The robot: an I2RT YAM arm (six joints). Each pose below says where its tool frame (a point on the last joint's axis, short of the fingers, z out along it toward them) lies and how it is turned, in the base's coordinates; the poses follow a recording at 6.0 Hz.
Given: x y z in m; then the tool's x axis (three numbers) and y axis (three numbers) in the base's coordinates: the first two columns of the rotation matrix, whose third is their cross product.
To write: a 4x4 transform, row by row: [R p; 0 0 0 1], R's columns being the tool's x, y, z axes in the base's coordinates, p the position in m. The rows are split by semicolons. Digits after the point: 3 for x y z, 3 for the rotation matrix.
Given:
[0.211, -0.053, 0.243, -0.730, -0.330, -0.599, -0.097, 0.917, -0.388]
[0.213, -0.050, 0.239, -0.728, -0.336, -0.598, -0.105, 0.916, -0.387]
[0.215, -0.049, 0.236, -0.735, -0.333, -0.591, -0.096, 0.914, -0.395]
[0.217, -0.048, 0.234, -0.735, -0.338, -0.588, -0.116, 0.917, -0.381]
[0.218, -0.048, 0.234, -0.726, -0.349, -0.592, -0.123, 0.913, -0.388]
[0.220, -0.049, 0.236, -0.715, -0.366, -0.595, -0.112, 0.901, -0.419]
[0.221, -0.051, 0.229, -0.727, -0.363, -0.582, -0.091, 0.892, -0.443]
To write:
-0.730, -0.097, 0.677, 0.211; -0.330, 0.917, -0.225, -0.053; -0.599, -0.388, -0.701, 0.243; 0, 0, 0, 1
-0.728, -0.105, 0.678, 0.213; -0.336, 0.916, -0.219, -0.050; -0.598, -0.387, -0.702, 0.239; 0, 0, 0, 1
-0.735, -0.096, 0.672, 0.215; -0.333, 0.914, -0.234, -0.049; -0.591, -0.395, -0.704, 0.236; 0, 0, 0, 1
-0.735, -0.116, 0.668, 0.217; -0.338, 0.917, -0.212, -0.048; -0.588, -0.381, -0.713, 0.234; 0, 0, 0, 1
-0.726, -0.123, 0.676, 0.218; -0.349, 0.913, -0.209, -0.048; -0.592, -0.388, -0.706, 0.234; 0, 0, 0, 1
-0.715, -0.112, 0.689, 0.220; -0.366, 0.901, -0.233, -0.049; -0.595, -0.419, -0.685, 0.236; 0, 0, 0, 1
-0.727, -0.091, 0.680, 0.221; -0.363, 0.892, -0.269, -0.051; -0.582, -0.443, -0.682, 0.229; 0, 0, 0, 1

